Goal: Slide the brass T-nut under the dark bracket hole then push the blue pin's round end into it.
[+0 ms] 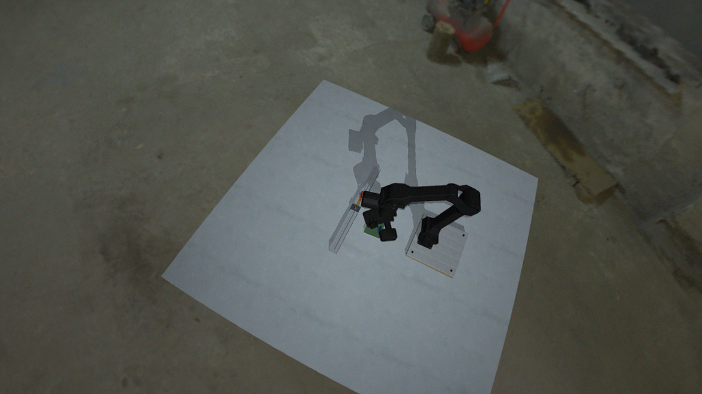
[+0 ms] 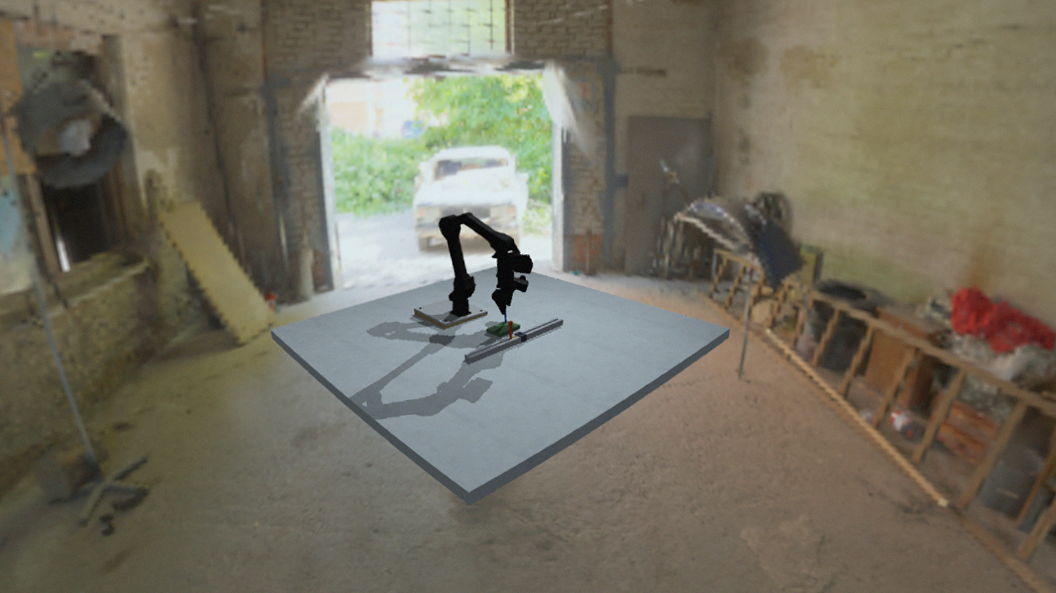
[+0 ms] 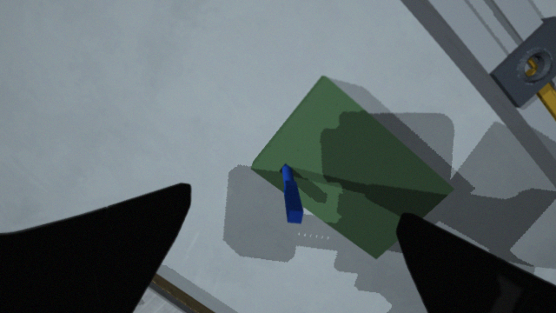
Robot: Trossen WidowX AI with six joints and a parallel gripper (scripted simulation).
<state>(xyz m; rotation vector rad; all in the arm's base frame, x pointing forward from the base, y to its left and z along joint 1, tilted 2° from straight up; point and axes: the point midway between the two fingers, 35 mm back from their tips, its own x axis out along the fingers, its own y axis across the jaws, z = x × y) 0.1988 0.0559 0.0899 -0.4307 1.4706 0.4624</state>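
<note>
Right now the blue pin is 4 cm below my gripper tip. Round my gripper tip: brass T-nut (12 cm ahead, 8 cm to the right, 2 cm below); then aluminum rail (13 cm ahead, 6 cm to the right, 5 cm below); then green tray (6 cm below, 2 cm to the right, 1 cm ahead).
</note>
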